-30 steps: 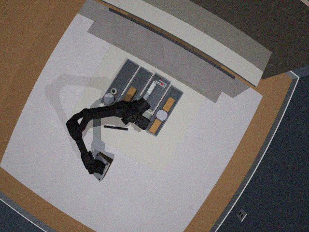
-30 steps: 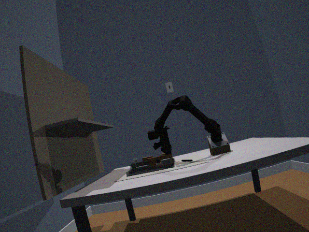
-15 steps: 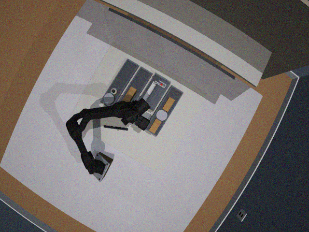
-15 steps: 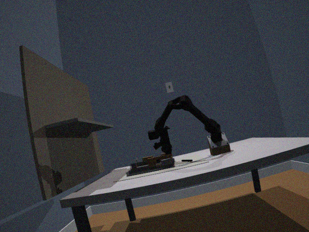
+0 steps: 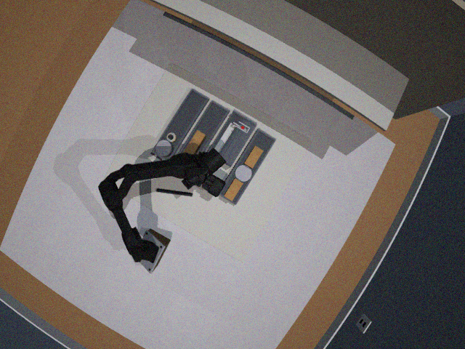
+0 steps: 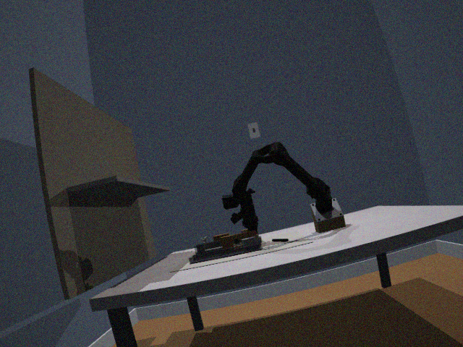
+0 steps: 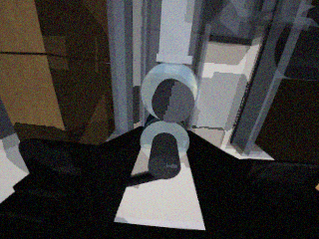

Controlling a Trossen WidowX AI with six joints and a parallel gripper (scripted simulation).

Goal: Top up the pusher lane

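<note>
Right now the black bar is 10 cm behind my gripper tip, 7 cm to the left of it and 2 cm below it. The rest, counted from my gripper tip: wall shelf: 51 cm ahead, 34 cm above, 6 cm to the right; red mark: 22 cm ahead, 8 cm to the right, 4 cm above.
</note>
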